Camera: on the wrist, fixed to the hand. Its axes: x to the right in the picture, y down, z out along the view.
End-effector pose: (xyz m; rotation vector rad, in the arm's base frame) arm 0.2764 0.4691 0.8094 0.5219 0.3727 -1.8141
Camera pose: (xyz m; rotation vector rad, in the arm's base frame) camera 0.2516 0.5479 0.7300 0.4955 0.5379 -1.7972
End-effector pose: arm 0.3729 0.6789 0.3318 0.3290 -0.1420 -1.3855
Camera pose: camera 0.3549 0.7027 0.2212 0.2777 0.0040 -1.4086
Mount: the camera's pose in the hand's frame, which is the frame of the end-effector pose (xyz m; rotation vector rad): -0.0163 -0.0477 -0.1029 -0.1216 0.0678 -0.0345
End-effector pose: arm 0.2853 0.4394 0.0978 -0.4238 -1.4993 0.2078
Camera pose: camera 0.3800 0.3749 0.1000 -0.4972 -1.4560 0.0745
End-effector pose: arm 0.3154 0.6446 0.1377 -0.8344 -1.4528 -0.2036
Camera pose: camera 0.3656 0.5424 0.1509 -0.8929 -1.4024 -0.3460
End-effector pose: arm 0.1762 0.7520 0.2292 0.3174 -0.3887 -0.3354
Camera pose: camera 0.1927 0.7396 0.1165 0.2161 -0.2951 -0.3794
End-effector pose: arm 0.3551 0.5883 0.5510 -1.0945 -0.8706 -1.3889
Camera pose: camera 0.2932 0.5018 0.5084 -1.1219 -0.7674 -1.5152
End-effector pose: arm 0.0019 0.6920 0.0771 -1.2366 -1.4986 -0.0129
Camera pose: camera 0.0399 0.5981 0.1307 -1.2942 -1.4777 -0.1695
